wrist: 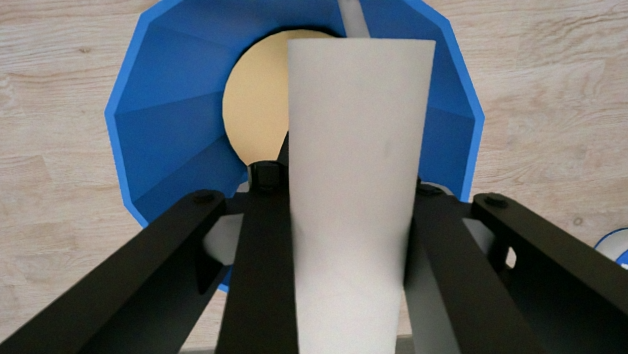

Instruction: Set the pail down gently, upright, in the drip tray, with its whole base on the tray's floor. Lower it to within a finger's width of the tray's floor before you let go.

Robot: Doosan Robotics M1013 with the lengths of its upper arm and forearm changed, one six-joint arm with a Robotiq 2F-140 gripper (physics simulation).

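The blue pail is seen from above, with its rim around a round tan surface inside. Its thick white handle grip runs from over the pail down to the bottom of the view, and a piece of grey handle wire shows at the grip's upper end. My gripper is shut on the white handle grip, with one dark finger against each side. The grip and fingers hide part of the pail. The pail's underside is hidden, and the drip tray does not show.
A light wood-grained surface lies below the pail. Part of a round white and blue object shows at the right edge. A grey strip shows at the bottom edge.
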